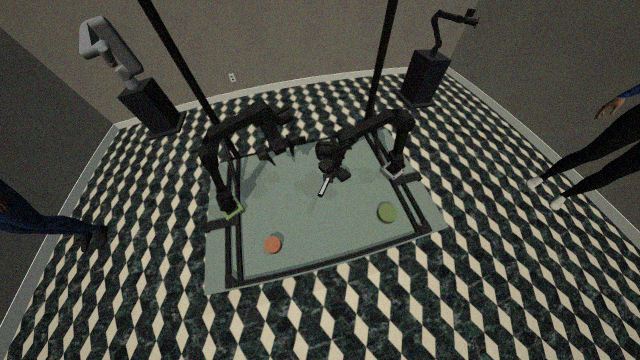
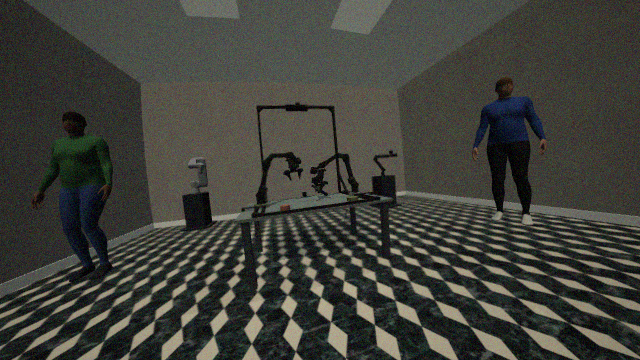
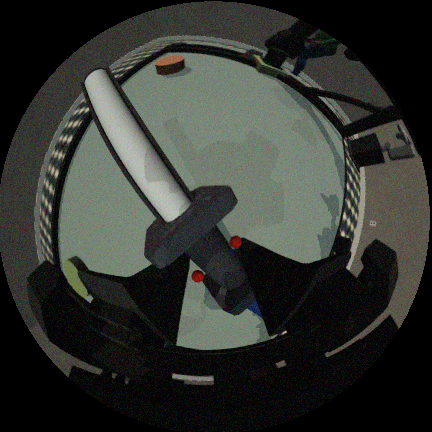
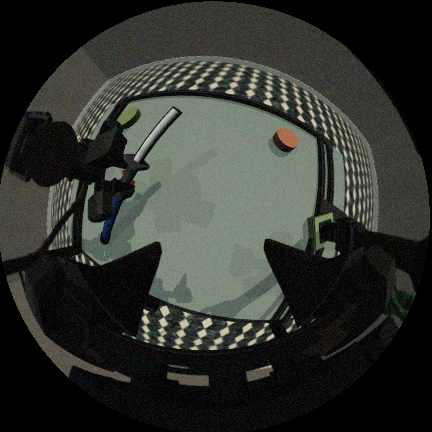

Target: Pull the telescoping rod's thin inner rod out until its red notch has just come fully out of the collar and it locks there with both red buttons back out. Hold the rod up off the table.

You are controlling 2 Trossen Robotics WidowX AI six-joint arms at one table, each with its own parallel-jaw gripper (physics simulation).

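Note:
The telescoping rod [image 1: 324, 187] [image 3: 132, 145] [image 4: 156, 135] is held up off the table at a slant. Its long white section points away from my left gripper [image 1: 334, 171] [image 3: 216, 257] [image 4: 128, 181], which is shut on the dark collar [image 3: 220, 260] behind the wide grey flange [image 3: 190, 226] [image 4: 136, 162]. The collar sits skewed between the fingers. Two red buttons [image 3: 235, 242] [image 3: 198, 276] stand out on opposite sides of the collar. A blue section [image 3: 255, 308] [image 4: 114, 212] with a dark end extends behind; no red notch shows. My right gripper [image 1: 283, 160] [image 2: 294, 177] [image 4: 212, 246] is open and empty, apart from the rod.
An orange disc [image 1: 272, 244] [image 2: 285, 207] [image 3: 170, 65] [image 4: 286, 139] and a green disc [image 1: 387, 212] [image 2: 352, 198] [image 4: 130, 116] lie on the table. A dark rail [image 1: 332, 259] edges the tabletop. Black posts [image 1: 381, 60] [image 2: 259, 135] rise behind the table. A green bracket [image 1: 234, 216] surrounds the right arm's base.

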